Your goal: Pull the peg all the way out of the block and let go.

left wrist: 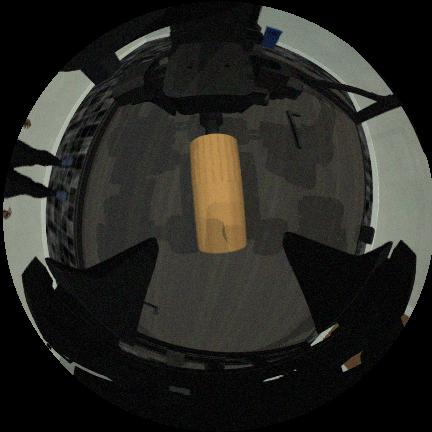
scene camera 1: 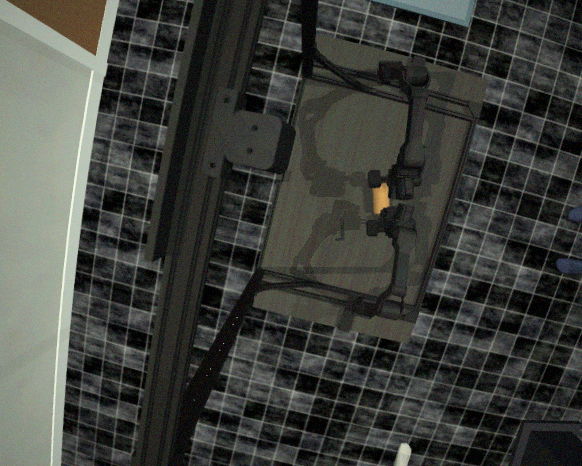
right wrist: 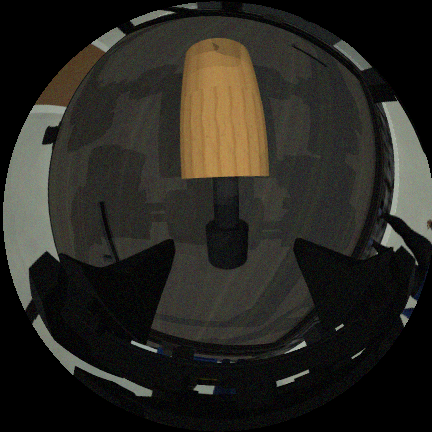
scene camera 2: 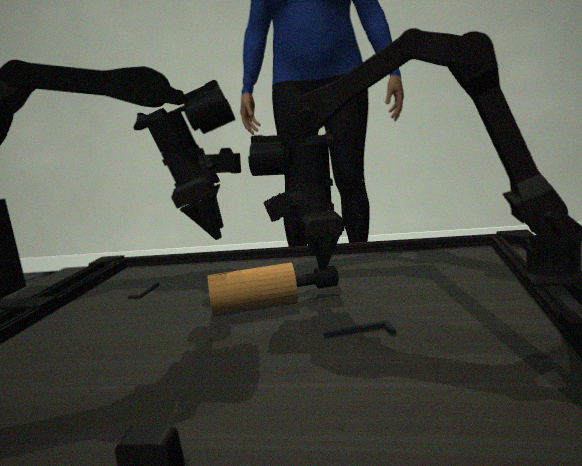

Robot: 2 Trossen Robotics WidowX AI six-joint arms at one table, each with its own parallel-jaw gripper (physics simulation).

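Frame: origin at the left arm's base, x ahead, y left, z up, level; millimetres.
Where they show: left gripper, fingertip midpoint: [left wrist: 220, 241] [scene camera 1: 388, 185] [scene camera 2: 220, 233]; right gripper, fingertip midpoint: [left wrist: 206, 110] [scene camera 1: 385, 224] [right wrist: 236, 245] [scene camera 2: 318, 262]; left arm's base at its link origin: [left wrist: 213, 364] [scene camera 1: 384, 75]; right arm's base at its link origin: [scene camera 1: 359, 303] [right wrist: 183, 348] [scene camera 2: 554, 273].
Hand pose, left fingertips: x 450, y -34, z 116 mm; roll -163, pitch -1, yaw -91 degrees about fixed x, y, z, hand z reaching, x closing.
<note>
Things, the pixels of their top centre, and the offset from my left fingertips. "spot": a spot on its surface instead.
- light wooden cylinder at its top centre: [right wrist: 220, 76] [left wrist: 218, 189] [scene camera 2: 250, 269] [scene camera 1: 382, 195] dx +42, dy -4, dz -68 mm
- thick round head at a spot on its surface: [right wrist: 227, 247] [left wrist: 210, 110] [scene camera 2: 322, 267] spot: dx +166, dy +0, dz -85 mm
- L-shaped dark key at its top centre: [scene camera 2: 359, 330] [right wrist: 100, 234] [left wrist: 299, 127] dx +181, dy -181, dz -127 mm
- smaller dark key at its top centre: [scene camera 2: 143, 288] dx -175, dy +175, dz -129 mm
The block, a light wooden cylinder [scene camera 1: 381, 198] [scene camera 2: 252, 288] [left wrist: 219, 195] [right wrist: 223, 115], lies on its side on the table. The black peg, with a thick round head [scene camera 2: 327, 277] [left wrist: 211, 121] [right wrist: 227, 247], sticks out of the block's right end in scene camera 2, part of its thinner shaft showing. My right gripper [scene camera 2: 324, 266] [right wrist: 236, 245] is open and points down at the peg's head, one finger to each side of it in the right wrist view. My left gripper [scene camera 2: 217, 237] [left wrist: 220, 241] is open and empty, tilted above the block's end away from the peg.
An L-shaped dark key [scene camera 2: 360, 330] [left wrist: 295, 131] [right wrist: 107, 230] lies in front of the peg in scene camera 2. A smaller dark key [scene camera 2: 144, 291] lies left of the block. Dark rails edge the table, and a person [scene camera 2: 320, 45] stands behind it. The two wrists are near each other.
</note>
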